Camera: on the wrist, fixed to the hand. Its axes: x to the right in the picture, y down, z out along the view.
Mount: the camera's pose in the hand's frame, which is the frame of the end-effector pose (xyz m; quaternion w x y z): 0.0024 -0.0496 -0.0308 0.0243 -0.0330 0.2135 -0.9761
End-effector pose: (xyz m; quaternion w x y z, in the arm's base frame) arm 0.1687 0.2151 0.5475 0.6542 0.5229 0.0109 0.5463
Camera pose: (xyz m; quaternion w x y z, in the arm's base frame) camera 0.1865 0.2447 0.5004 0.5641 -0.1362 0.6323 -0.5133
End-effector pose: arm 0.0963 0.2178 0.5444 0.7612 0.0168 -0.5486 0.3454
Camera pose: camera 0.1490 0.1937 0.5517 0.4733 0.4370 0.1542 -0.7491
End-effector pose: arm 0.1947 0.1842 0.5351 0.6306 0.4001 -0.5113 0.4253
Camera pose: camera 0.2513 0.1977 0.5292 0.5528 0.3972 0.4987 -0.5366
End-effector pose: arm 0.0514 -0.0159 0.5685 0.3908 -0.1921 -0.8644 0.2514
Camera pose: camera 0.0670 -0.0455 0.6164 0.4331 0.7725 -0.1334 -0.4449
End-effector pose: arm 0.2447 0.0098 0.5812 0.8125 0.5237 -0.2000 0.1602
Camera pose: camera 0.2749 0.0183 0.5319 0.2361 0.1469 0.6745 -0.6839
